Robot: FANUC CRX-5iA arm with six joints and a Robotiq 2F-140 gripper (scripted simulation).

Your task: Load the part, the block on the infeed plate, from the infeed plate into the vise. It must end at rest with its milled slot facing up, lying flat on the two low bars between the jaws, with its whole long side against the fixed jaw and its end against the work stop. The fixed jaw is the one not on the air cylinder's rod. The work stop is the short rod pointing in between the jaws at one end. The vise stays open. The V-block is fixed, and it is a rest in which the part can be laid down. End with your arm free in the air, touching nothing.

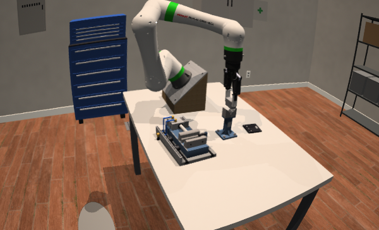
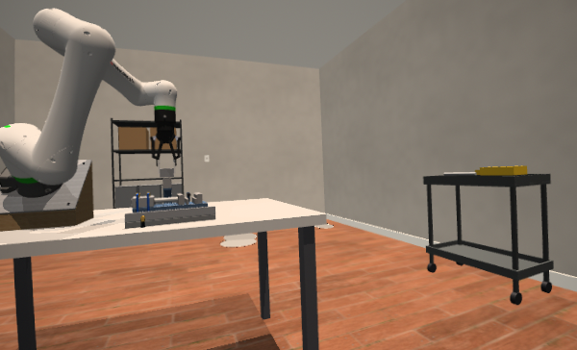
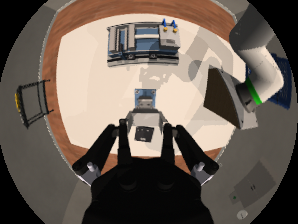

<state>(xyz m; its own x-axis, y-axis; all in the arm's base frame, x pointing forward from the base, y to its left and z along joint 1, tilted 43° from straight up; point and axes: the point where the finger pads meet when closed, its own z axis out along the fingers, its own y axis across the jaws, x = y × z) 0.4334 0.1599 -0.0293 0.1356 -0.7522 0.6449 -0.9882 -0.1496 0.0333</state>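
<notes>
Right now my hand is 1 cm to the right of the part and 3 cm above it. From my hand the other things lie so: dark infeed plate 2 cm behind, 18 cm to the left, 21 cm below.
</notes>
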